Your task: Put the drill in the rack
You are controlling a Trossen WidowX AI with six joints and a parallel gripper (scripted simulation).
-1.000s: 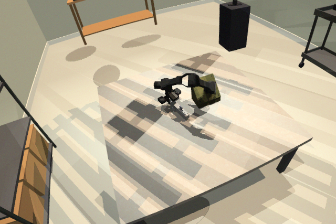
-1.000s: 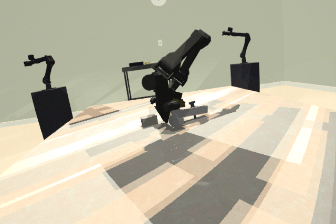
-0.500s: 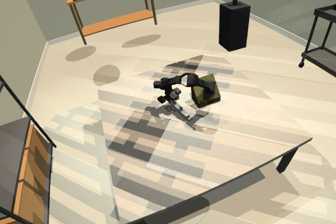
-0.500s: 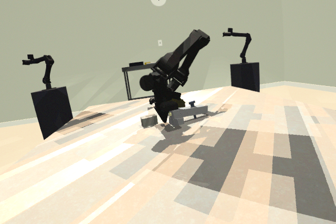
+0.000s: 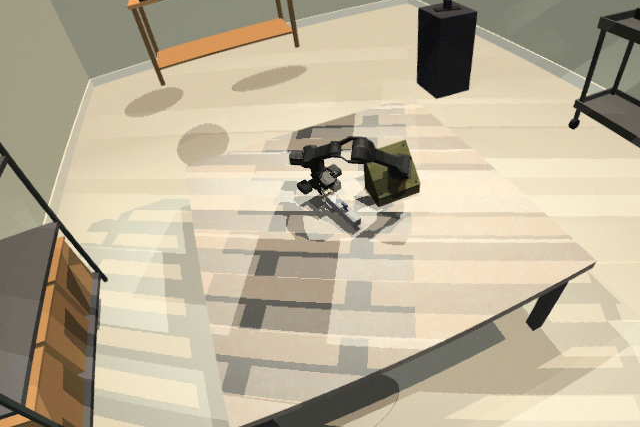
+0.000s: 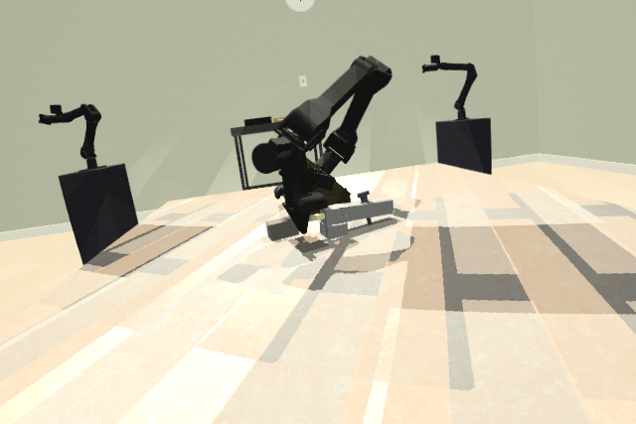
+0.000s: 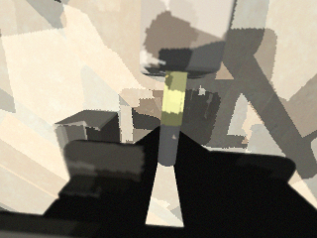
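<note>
The drill is 5 cm to the left of my gripper tip, 3 cm above it and 2 cm behind it. Round my gripper tip: grey housing block (13 cm to the left, 4 cm behind, 1 cm above); grey rack (6 cm behind, 5 cm to the right); dark blue t-shaped piece (16 cm to the left, 5 cm behind, 3 cm above).
</note>
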